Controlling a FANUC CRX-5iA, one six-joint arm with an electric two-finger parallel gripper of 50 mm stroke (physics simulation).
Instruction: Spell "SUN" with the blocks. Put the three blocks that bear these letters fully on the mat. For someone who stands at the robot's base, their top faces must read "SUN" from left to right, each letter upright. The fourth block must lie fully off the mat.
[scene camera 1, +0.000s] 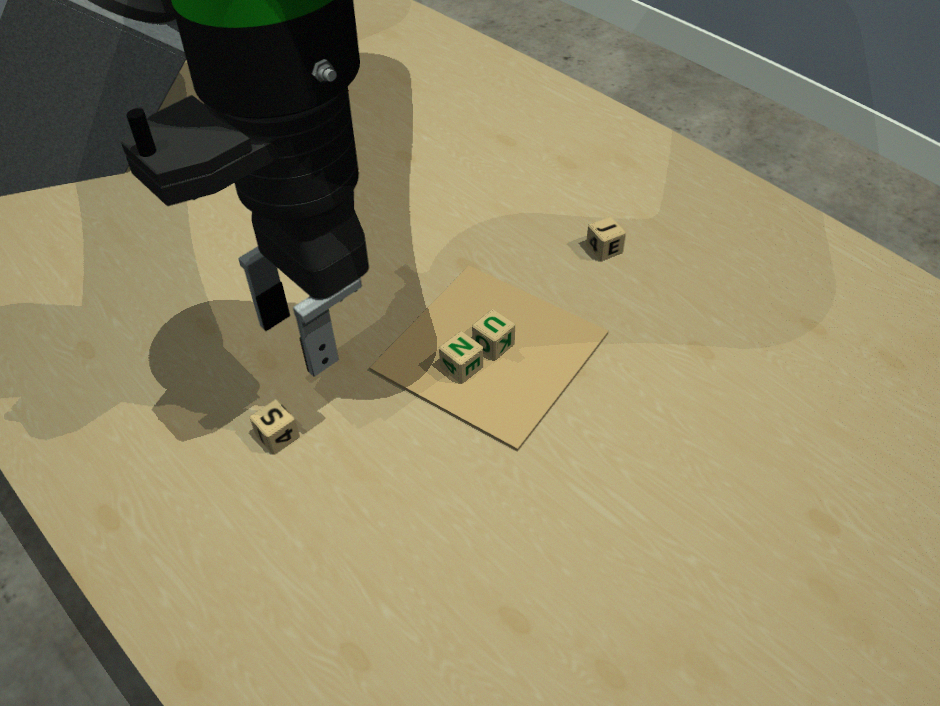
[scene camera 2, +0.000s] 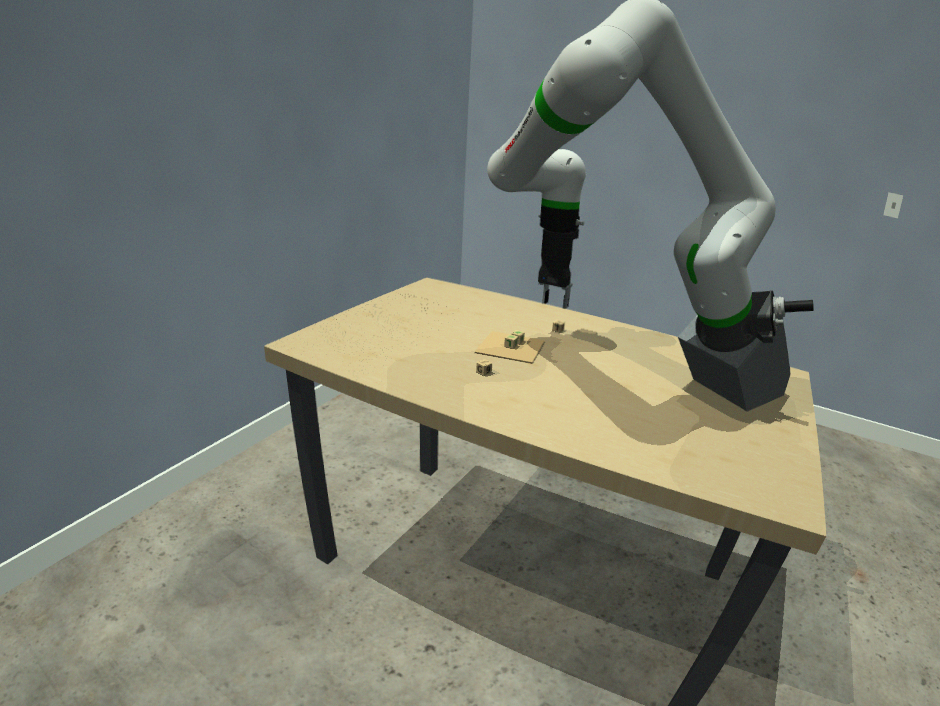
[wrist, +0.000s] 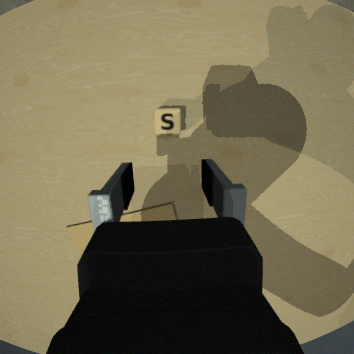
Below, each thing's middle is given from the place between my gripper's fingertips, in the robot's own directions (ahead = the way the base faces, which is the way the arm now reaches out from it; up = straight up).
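Mat (scene camera 1: 507, 399): 80 mm below my hand, 140 mm to the left, 40 mm ahead.
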